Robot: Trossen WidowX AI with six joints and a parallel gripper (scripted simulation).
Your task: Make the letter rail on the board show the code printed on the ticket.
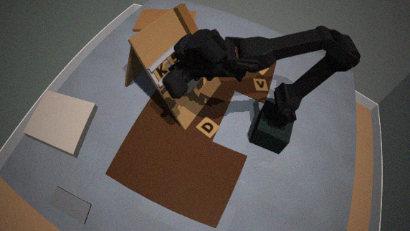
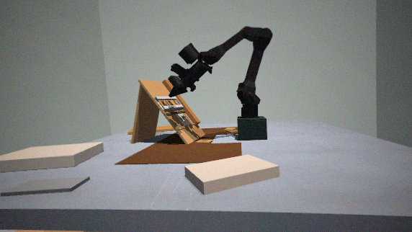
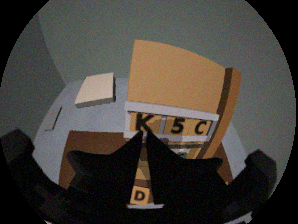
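The white ticket is 4 cm behind my gripper tip, 8 cm to the right of it and 11 cm below it. Round my gripper tip: thin grey plate (23 cm ahead, 45 cm to the left, 20 cm below); then brown mat (15 cm behind, 4 cm to the right, 21 cm below); then beige block (41 cm ahead, 18 cm to the left, 19 cm below).
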